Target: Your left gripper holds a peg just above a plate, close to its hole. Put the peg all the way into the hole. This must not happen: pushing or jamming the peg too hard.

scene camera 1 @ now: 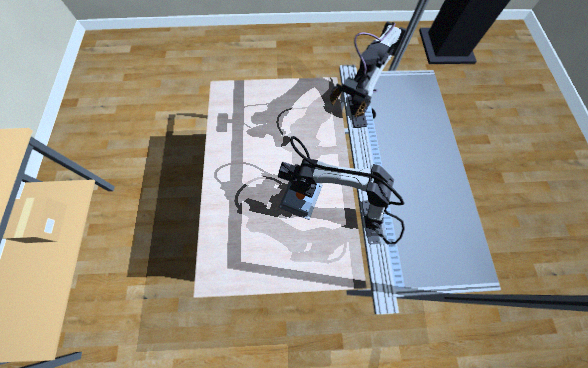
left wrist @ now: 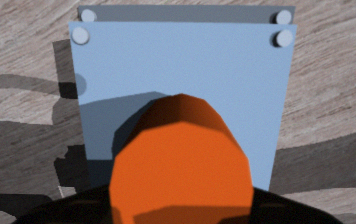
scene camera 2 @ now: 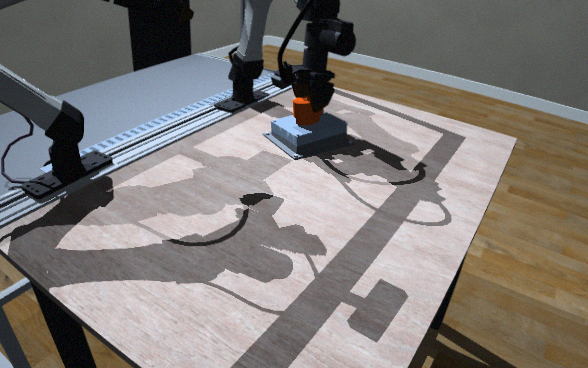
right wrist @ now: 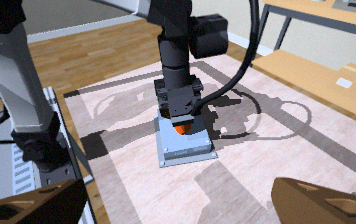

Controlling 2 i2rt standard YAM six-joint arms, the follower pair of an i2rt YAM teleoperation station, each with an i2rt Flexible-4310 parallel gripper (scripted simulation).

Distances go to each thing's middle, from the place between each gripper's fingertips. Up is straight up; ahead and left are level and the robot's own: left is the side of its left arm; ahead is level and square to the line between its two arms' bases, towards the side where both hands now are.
Scene:
My left gripper is now 20 mm above the orange peg point(left wrist: 180, 155). Round my left hand: blue-grey plate point(scene camera 2: 329, 125) 60 mm below.
Right now my right hand is 160 mm short of the orange peg, 240 mm to the right of it and 260 mm above it. Also, from my right hand: blue-grey plate 170 mm ahead, 240 mm to the left, 290 mm below.

